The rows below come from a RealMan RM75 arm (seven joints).
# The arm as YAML. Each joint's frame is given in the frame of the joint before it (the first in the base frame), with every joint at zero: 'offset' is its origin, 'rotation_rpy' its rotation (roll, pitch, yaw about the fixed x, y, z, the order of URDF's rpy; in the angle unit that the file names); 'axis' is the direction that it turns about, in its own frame. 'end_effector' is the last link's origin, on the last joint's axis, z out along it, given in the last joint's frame.
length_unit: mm
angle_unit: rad
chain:
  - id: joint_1
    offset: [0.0, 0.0, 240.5]
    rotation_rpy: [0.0, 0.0, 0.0]
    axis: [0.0, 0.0, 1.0]
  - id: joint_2
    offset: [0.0, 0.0, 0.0]
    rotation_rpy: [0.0, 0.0, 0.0]
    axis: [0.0, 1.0, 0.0]
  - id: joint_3
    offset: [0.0, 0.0, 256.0]
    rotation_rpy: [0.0, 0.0, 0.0]
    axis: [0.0, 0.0, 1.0]
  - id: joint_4
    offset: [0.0, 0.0, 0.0]
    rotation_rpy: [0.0, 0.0, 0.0]
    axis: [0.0, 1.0, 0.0]
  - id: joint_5
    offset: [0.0, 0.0, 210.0]
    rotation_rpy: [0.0, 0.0, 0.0]
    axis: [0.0, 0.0, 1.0]
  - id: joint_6
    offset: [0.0, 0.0, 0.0]
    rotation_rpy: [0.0, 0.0, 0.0]
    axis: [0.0, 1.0, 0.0]
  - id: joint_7
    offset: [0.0, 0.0, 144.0]
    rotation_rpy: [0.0, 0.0, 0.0]
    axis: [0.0, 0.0, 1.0]
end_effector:
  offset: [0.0, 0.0, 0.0]
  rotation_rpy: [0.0, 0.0, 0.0]
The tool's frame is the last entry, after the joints.
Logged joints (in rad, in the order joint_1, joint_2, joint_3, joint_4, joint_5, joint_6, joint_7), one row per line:
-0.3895 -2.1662 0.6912 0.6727 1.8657 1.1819 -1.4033
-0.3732 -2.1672 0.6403 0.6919 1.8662 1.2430 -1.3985
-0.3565 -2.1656 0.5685 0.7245 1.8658 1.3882 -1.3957
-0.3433 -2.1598 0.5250 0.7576 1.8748 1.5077 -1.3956
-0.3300 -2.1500 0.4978 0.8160 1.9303 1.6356 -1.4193
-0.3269 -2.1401 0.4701 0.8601 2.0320 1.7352 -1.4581
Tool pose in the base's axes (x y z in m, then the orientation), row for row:
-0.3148 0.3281 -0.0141 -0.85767 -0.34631 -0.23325 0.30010
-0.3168 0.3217 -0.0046 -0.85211 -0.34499 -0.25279 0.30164
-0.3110 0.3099 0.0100 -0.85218 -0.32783 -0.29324 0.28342
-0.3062 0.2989 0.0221 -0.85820 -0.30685 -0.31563 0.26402
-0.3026 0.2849 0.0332 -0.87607 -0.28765 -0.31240 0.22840
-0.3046 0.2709 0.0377 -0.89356 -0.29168 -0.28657 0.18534
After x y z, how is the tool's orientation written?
As a quaternion, x y z w.
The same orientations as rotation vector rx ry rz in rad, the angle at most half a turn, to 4 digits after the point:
-2.2766 -0.9192 -0.6191
-2.2601 -0.9150 -0.6705
-2.2810 -0.8775 -0.7849
-2.3198 -0.8295 -0.8532
-2.4123 -0.7920 -0.8602
-2.5177 -0.8218 -0.8074

